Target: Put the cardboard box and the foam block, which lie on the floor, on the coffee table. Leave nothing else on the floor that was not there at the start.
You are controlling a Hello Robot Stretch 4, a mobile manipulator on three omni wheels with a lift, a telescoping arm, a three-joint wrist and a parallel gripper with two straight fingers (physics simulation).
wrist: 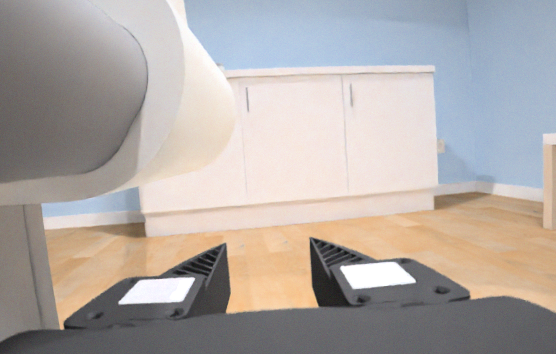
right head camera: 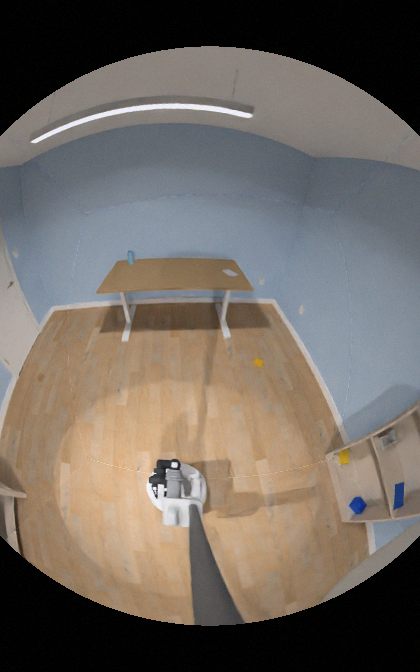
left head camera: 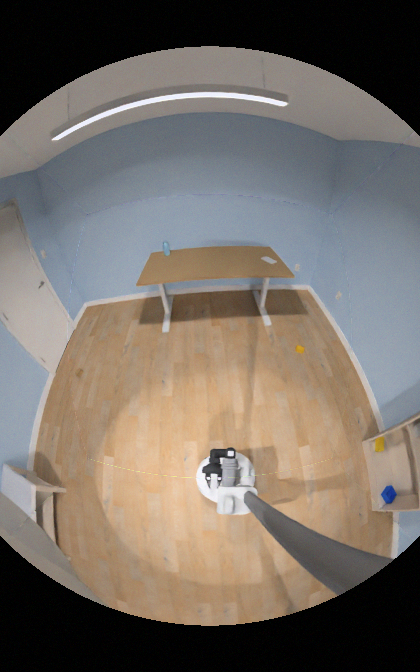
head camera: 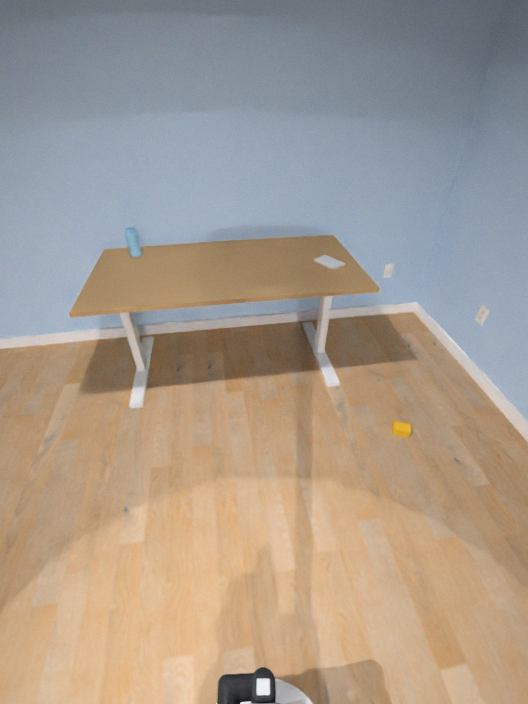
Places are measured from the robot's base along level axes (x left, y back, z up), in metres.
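Pixels of known places: gripper, fingertip midpoint: [wrist: 269,264].
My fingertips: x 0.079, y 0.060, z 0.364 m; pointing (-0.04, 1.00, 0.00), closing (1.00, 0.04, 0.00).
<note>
Behind a point stands the place of what it marks.
A small yellow block [head camera: 401,429] @(x -0.787, y -1.236, z 0.017 m) [left head camera: 300,349] [right head camera: 258,362], which looks like the foam block, lies on the floor in front of the desk's right end. A small brown thing [left head camera: 79,372] [right head camera: 41,377] lies on the floor at the left, near the door; it may be the cardboard box, but is too small to be sure. A low pale table [left head camera: 17,487] [right head camera: 12,494] [wrist: 549,139] @(x 1.334, y 1.389, z 0.395 m), which looks like the coffee table, shows in part at the left in both side head views and at the wrist view's right edge. My gripper [wrist: 269,264] @(x 0.079, y 0.060, z 0.364 m) is open and empty, far from both things.
A desk [head camera: 227,272] @(x 0.173, y -1.798, z 0.692 m) [left head camera: 215,265] [right head camera: 175,275] with a blue bottle [head camera: 133,242] @(x 0.737, y -2.019, z 0.786 m) and a white flat thing [head camera: 329,261] @(x -0.409, y -1.916, z 0.701 m) stands at the wall ahead. A shelf unit [left head camera: 371,475] [right head camera: 381,477] with yellow and blue things stands at the right. A white cabinet [wrist: 295,135] @(x 0.183, y 1.901, z 0.498 m) shows in the wrist view.
</note>
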